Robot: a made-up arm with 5 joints.
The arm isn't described. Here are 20 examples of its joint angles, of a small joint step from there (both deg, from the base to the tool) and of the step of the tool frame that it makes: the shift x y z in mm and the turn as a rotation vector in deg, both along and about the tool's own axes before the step.
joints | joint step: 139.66 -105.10 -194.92 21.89 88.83 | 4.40 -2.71 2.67 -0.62 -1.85
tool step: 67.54 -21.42 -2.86 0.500 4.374 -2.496
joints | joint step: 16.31 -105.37 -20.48 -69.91 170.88 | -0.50 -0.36 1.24 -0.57 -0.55
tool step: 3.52 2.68 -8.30 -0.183 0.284 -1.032
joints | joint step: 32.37 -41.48 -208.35 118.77 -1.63 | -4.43 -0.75 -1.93 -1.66 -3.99
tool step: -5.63 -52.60 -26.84 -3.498 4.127 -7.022
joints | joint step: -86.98 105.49 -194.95 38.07 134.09 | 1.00 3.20 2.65 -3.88 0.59
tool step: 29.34 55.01 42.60 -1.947 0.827 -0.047
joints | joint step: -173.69 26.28 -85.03 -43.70 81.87 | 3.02 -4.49 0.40 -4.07 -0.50
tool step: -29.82 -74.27 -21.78 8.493 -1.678 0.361
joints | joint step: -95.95 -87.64 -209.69 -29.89 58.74 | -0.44 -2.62 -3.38 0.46 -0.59
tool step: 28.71 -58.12 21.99 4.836 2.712 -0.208
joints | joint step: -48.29 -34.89 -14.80 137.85 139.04 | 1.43 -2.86 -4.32 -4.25 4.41
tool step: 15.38 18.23 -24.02 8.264 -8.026 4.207
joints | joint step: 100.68 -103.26 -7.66 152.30 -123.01 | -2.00 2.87 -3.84 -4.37 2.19
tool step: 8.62 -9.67 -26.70 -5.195 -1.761 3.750
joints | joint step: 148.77 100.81 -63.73 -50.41 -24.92 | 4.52 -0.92 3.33 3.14 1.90
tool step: -10.81 -31.51 -10.62 3.010 -4.731 -2.547
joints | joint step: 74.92 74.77 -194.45 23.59 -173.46 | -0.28 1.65 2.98 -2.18 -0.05
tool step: 47.73 -9.96 24.03 0.555 2.403 -0.074
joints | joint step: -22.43 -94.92 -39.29 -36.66 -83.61 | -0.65 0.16 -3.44 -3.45 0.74
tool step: 7.38 36.26 0.58 -6.691 0.727 0.092
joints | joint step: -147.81 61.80 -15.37 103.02 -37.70 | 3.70 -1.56 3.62 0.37 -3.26
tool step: 0.66 -1.20 30.47 0.137 -3.028 -0.033
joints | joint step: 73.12 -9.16 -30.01 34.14 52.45 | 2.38 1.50 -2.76 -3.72 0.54
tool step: 0.12 -34.09 -13.90 4.151 2.768 -1.821
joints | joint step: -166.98 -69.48 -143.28 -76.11 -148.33 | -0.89 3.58 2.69 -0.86 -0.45
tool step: 46.94 -15.38 -60.88 2.093 5.062 -0.202
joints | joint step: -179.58 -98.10 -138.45 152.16 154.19 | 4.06 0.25 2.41 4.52 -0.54
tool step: 15.26 -51.11 17.60 -6.757 4.683 -1.189
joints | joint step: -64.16 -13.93 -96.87 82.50 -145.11 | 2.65 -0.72 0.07 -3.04 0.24
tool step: 12.11 18.79 -13.51 -3.207 -2.258 -2.052
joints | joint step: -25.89 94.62 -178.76 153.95 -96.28 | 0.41 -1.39 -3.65 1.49 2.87
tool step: 10.46 -41.48 -19.18 -3.506 -0.679 2.716
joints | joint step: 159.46 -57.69 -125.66 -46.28 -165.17 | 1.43 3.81 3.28 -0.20 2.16
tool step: 82.76 -35.15 -27.62 2.882 6.343 3.148
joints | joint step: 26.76 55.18 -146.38 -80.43 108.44 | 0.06 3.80 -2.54 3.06 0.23
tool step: 7.80 26.06 -28.66 -4.099 1.364 0.289
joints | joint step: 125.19 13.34 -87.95 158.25 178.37 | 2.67 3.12 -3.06 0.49 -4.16
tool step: -12.86 26.02 -18.96 2.614 0.721 -4.442
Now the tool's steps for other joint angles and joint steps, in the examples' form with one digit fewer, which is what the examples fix.
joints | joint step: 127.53 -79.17 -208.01 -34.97 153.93 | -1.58 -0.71 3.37 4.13 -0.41
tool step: 18.0 34.7 5.7 -3.94 5.63 0.78
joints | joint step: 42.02 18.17 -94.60 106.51 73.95 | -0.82 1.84 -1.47 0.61 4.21
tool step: 13.5 -10.4 4.0 -0.85 -0.64 4.92
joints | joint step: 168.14 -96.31 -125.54 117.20 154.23 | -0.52 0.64 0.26 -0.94 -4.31
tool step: -11.3 1.9 7.2 0.46 0.20 -4.44
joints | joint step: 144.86 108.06 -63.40 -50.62 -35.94 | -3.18 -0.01 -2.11 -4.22 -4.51
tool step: 11.6 26.5 0.1 -4.32 4.67 -1.36
